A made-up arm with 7 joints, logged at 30 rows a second.
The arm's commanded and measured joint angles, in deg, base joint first. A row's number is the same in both.
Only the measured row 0 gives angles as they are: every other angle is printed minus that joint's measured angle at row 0.
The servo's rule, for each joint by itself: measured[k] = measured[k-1] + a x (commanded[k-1-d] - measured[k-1]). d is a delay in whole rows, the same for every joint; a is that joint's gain. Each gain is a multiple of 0.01, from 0.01 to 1. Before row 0 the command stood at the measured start. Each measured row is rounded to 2 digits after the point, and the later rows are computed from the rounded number. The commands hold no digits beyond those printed.
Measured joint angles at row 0:
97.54, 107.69, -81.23, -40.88, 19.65, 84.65, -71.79
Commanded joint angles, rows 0 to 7:
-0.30, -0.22, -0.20, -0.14, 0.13, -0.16, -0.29
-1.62, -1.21, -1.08, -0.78, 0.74, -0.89, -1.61
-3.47, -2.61, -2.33, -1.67, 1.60, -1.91, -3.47
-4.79, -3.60, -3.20, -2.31, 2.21, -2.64, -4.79
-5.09, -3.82, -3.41, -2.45, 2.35, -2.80, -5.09
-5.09, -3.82, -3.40, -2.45, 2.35, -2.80, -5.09
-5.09, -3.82, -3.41, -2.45, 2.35, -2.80, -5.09
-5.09, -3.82, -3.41, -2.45, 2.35, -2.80, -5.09
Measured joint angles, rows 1 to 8:
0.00, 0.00, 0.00, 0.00, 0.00, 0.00, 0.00
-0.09, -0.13, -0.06, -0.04, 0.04, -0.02, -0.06
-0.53, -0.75, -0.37, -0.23, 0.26, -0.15, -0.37
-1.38, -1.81, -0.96, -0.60, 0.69, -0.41, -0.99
-2.37, -2.83, -1.63, -1.04, 1.18, -0.74, -1.75
-3.16, -3.39, -2.16, -1.41, 1.55, -1.05, -2.42
-3.72, -3.64, -2.53, -1.68, 1.81, -1.31, -2.95
-4.12, -3.74, -2.79, -1.88, 1.98, -1.53, -3.38
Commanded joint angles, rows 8 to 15:
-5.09, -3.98, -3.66, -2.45, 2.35, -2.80, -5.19
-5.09, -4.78, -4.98, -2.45, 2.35, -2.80, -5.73
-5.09, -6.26, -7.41, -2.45, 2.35, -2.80, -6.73
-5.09, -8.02, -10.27, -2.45, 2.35, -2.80, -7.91
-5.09, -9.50, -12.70, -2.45, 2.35, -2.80, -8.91
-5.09, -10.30, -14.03, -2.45, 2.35, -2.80, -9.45
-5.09, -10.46, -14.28, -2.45, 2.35, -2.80, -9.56
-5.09, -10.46, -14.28, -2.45, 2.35, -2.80, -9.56
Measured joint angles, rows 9 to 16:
-4.40, -3.79, -2.98, -2.03, 2.10, -1.72, -3.72
-4.60, -3.90, -3.18, -2.14, 2.18, -1.88, -4.01
-4.74, -4.40, -3.72, -2.22, 2.23, -2.02, -4.35
-4.84, -5.46, -4.83, -2.28, 2.27, -2.14, -4.83
-4.91, -6.92, -6.46, -2.32, 2.30, -2.24, -5.45
-4.96, -8.39, -8.33, -2.35, 2.32, -2.32, -6.14
-5.00, -9.48, -10.04, -2.38, 2.33, -2.39, -6.80
-5.03, -10.04, -11.31, -2.40, 2.34, -2.45, -7.35

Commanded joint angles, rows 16 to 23:
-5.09, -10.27, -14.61, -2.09, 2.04, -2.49, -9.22
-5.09, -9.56, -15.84, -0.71, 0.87, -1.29, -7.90
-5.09, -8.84, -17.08, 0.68, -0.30, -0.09, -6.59
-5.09, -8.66, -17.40, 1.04, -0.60, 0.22, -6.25
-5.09, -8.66, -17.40, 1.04, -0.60, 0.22, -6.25
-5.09, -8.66, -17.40, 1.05, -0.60, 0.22, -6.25
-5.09, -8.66, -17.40, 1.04, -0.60, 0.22, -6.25
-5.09, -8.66, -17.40, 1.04, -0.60, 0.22, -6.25
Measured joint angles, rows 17 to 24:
-5.05, -10.28, -12.20, -2.41, 2.34, -2.50, -7.79
-5.06, -10.27, -12.92, -2.33, 2.24, -2.50, -8.08
-5.07, -9.87, -13.80, -1.91, 1.80, -2.32, -8.04
-5.08, -9.28, -14.78, -1.24, 1.13, -1.99, -7.75
-5.08, -8.93, -15.57, -0.65, 0.58, -1.66, -7.45
-5.08, -8.78, -16.12, -0.21, 0.20, -1.38, -7.21
-5.08, -8.71, -16.50, 0.12, -0.06, -1.14, -7.02
-5.08, -8.68, -16.77, 0.36, -0.23, -0.94, -6.87

